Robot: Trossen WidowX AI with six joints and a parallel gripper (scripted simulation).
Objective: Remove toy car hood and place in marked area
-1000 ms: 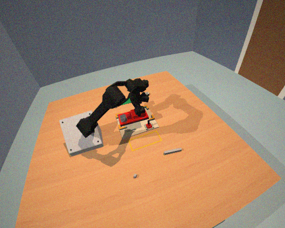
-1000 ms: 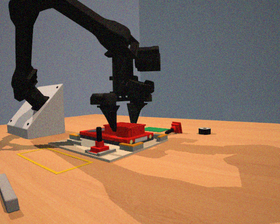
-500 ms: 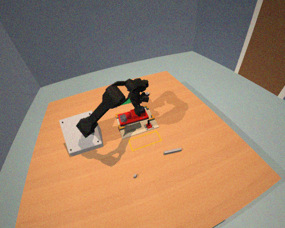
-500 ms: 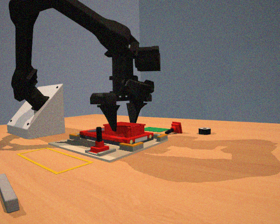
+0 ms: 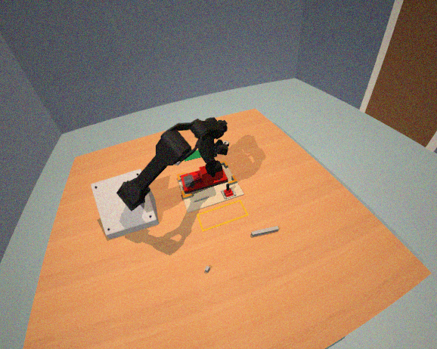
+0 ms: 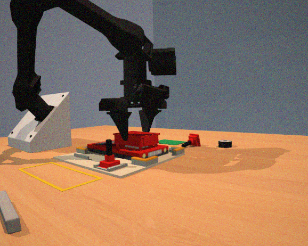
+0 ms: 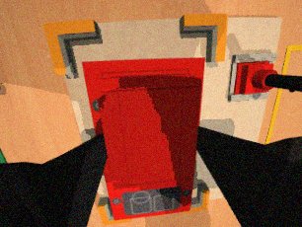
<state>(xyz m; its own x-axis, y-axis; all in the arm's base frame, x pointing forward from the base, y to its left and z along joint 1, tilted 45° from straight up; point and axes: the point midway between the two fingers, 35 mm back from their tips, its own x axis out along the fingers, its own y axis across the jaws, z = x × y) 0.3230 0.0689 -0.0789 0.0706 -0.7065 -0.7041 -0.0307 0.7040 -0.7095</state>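
The cream baseplate is 2 cm behind my gripper tip, 2 cm to the right of it and 3 cm below it. Round my gripper tip: black wheel: 13 cm ahead, 23 cm to the left, 4 cm below; then green patch: 6 cm behind, 21 cm to the left, 4 cm below; then hood: right at my gripper tip.
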